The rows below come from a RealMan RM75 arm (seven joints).
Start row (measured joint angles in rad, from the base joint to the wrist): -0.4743 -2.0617 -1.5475 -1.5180 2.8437 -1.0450 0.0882
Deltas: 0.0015 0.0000 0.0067 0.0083 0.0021 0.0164 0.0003; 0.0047 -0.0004 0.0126 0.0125 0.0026 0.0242 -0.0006; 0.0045 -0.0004 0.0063 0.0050 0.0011 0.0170 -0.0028; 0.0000 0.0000 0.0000 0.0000 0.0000 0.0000 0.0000; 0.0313 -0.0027 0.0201 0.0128 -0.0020 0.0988 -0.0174; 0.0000 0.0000 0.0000 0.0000 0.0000 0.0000 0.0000; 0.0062 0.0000 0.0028 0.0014 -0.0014 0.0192 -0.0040; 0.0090 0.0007 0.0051 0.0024 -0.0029 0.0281 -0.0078; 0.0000 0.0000 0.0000 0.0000 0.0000 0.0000 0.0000; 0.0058 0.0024 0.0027 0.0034 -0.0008 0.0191 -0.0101; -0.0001 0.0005 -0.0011 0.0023 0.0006 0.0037 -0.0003
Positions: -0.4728 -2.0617 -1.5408 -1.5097 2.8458 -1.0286 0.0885; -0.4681 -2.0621 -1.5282 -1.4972 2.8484 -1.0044 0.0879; -0.4636 -2.0625 -1.5219 -1.4922 2.8495 -0.9874 0.0851; -0.4636 -2.0625 -1.5219 -1.4922 2.8495 -0.9874 0.0851; -0.4323 -2.0652 -1.5018 -1.4794 2.8475 -0.8886 0.0677; -0.4323 -2.0652 -1.5018 -1.4794 2.8475 -0.8886 0.0677; -0.4261 -2.0652 -1.4990 -1.4780 2.8461 -0.8694 0.0637; -0.4171 -2.0645 -1.4939 -1.4756 2.8432 -0.8413 0.0559; -0.4171 -2.0645 -1.4939 -1.4756 2.8432 -0.8413 0.0559; -0.4113 -2.0621 -1.4912 -1.4722 2.8424 -0.8222 0.0458; -0.4114 -2.0616 -1.4923 -1.4699 2.8430 -0.8185 0.0455
